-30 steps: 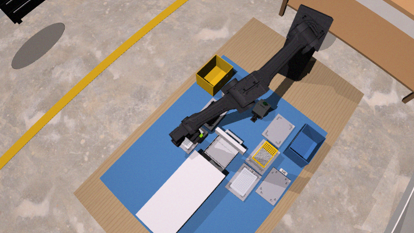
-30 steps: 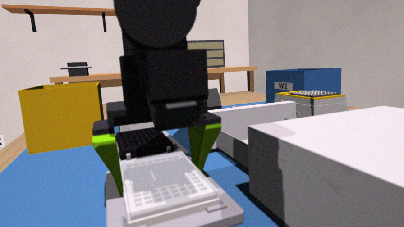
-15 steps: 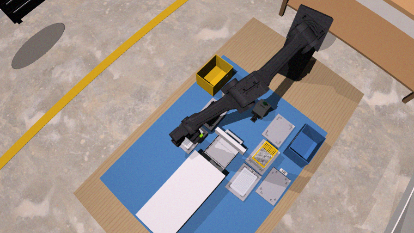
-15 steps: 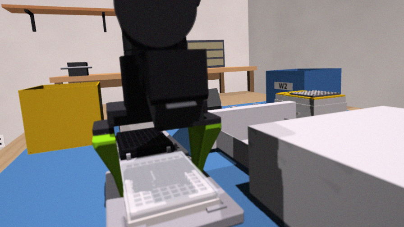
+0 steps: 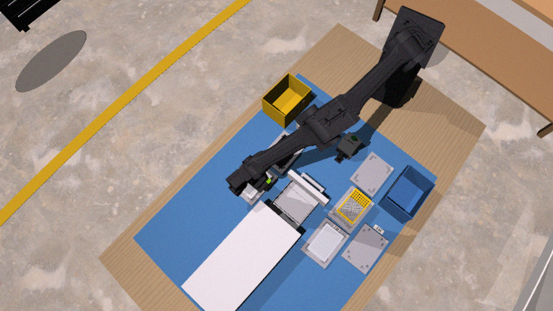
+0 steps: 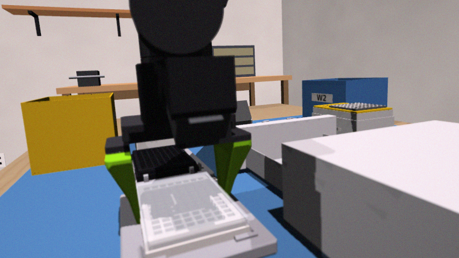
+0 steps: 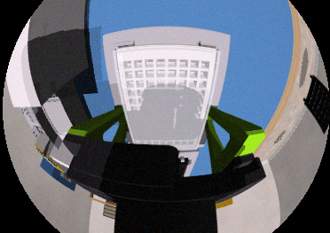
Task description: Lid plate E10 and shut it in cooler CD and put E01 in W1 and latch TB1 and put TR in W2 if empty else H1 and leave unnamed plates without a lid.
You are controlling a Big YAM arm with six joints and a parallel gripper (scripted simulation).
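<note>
Now: hand right at the white assay plate. The rest, counted from my hand: black plate: 170 mm behind, 40 mm to the right; nest N2: 10 mm below; clear lid: 10 mm above.
</note>
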